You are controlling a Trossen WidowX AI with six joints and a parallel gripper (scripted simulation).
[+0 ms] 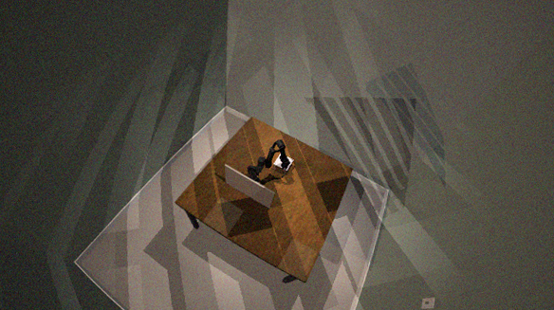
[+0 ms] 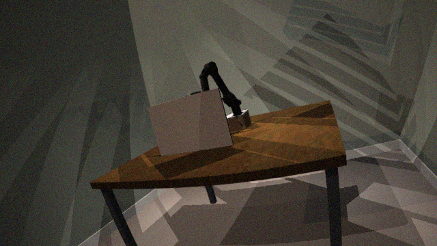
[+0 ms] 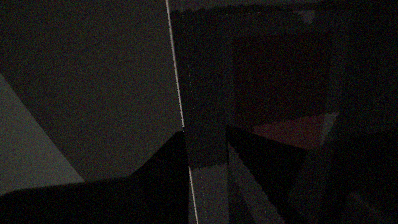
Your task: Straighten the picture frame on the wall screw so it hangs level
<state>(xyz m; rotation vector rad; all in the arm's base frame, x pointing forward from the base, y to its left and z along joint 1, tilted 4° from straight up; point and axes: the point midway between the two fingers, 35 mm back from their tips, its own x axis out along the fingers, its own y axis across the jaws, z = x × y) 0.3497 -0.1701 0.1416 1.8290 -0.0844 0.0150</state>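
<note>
My gripper tip is 10 mm short of the picture frame, 20 mm to the right of it and 50 mm above it. Also, from my gripper tip: wall panel 20 mm ahead, 10 mm to the left, 60 mm below.
</note>
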